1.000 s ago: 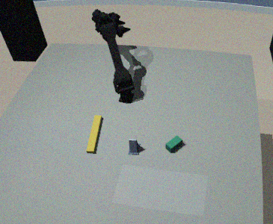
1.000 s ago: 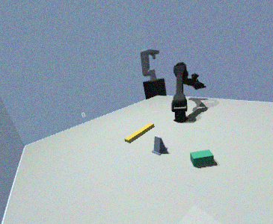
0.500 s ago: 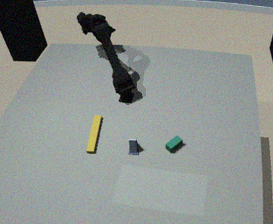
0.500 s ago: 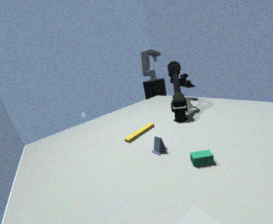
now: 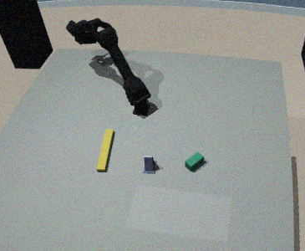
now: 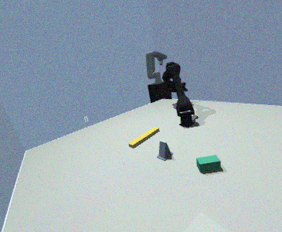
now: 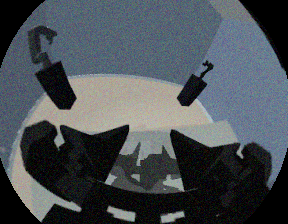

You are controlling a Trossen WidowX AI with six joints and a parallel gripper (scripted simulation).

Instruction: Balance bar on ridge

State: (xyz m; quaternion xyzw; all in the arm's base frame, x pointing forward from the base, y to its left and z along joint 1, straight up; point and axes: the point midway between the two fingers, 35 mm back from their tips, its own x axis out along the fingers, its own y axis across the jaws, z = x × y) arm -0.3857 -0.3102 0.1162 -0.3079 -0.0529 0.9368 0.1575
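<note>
The yellow bar is 660 mm ahead of my gripper tip, 210 mm to the left of it and 90 mm below it. The rest, counted from my gripper tip: green block (670 mm ahead, 570 mm to the left, 80 mm below).
</note>
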